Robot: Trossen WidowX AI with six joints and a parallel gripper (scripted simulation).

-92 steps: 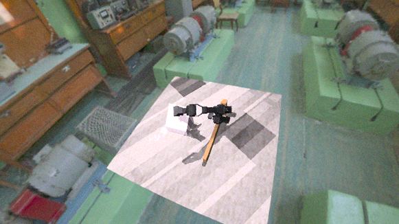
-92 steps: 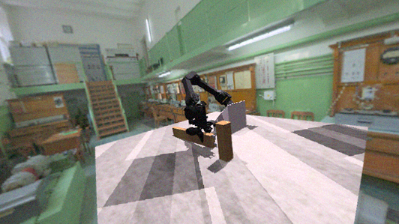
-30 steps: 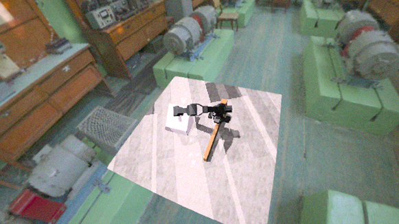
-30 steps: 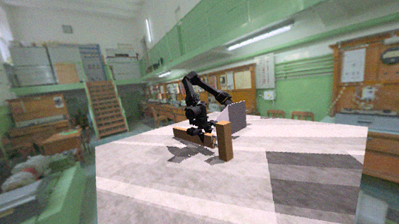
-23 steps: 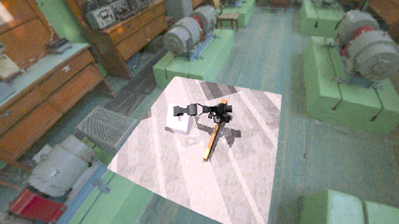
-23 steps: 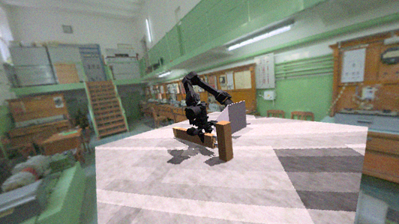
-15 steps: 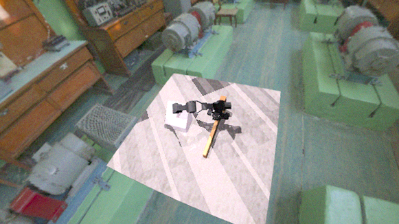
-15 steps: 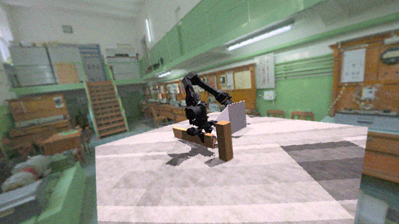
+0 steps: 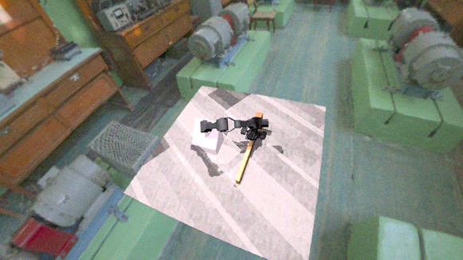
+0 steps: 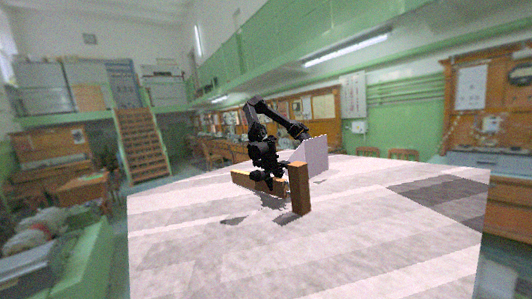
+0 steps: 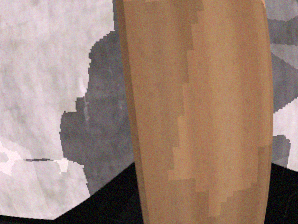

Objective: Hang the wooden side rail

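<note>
My gripper tip is now 10 mm short of the wooden headboard post, 140 mm to the right of it and 40 mm below it.
</note>
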